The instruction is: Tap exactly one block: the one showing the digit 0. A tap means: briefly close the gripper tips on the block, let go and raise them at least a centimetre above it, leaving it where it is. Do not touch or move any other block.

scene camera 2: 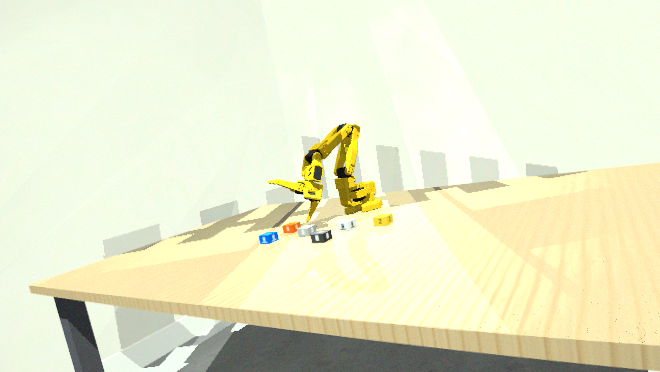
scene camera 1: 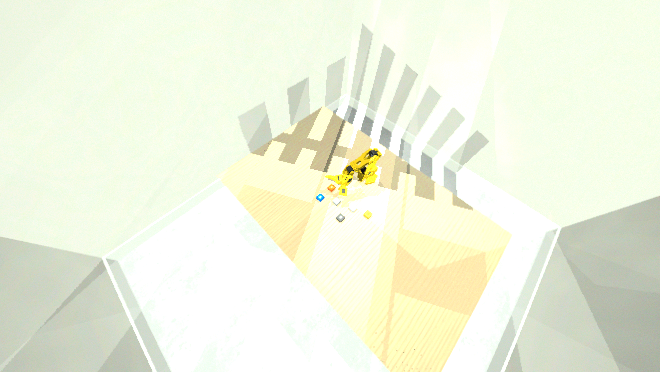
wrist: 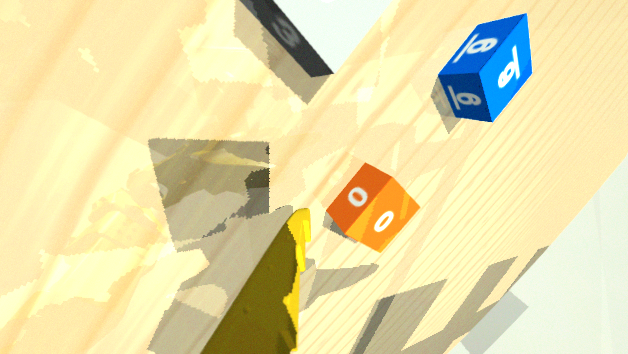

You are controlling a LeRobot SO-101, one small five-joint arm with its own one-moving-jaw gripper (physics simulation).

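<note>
The orange block (scene camera 1: 331,188) (scene camera 2: 291,227) (wrist: 372,207) shows the digit 0 on two faces in the wrist view and rests on the table. My gripper (scene camera 1: 335,185) (scene camera 2: 289,201) is fully open and empty, its moving jaw swung out to the left in the second scene view. One notched jaw shows in the wrist view, its tip left of the orange block with a gap between them. In the second scene view that tip is low, a little above the table, beside the orange block. The moving jaw is out of the wrist view.
A blue block (scene camera 1: 320,197) (scene camera 2: 268,237) (wrist: 485,70) showing an underlined digit lies beyond the orange one. A grey block (scene camera 1: 336,202) (scene camera 2: 307,230), black block (scene camera 1: 340,217) (scene camera 2: 321,236), white block (scene camera 1: 353,209) (scene camera 2: 346,224) and yellow block (scene camera 1: 367,214) (scene camera 2: 383,220) stand nearby.
</note>
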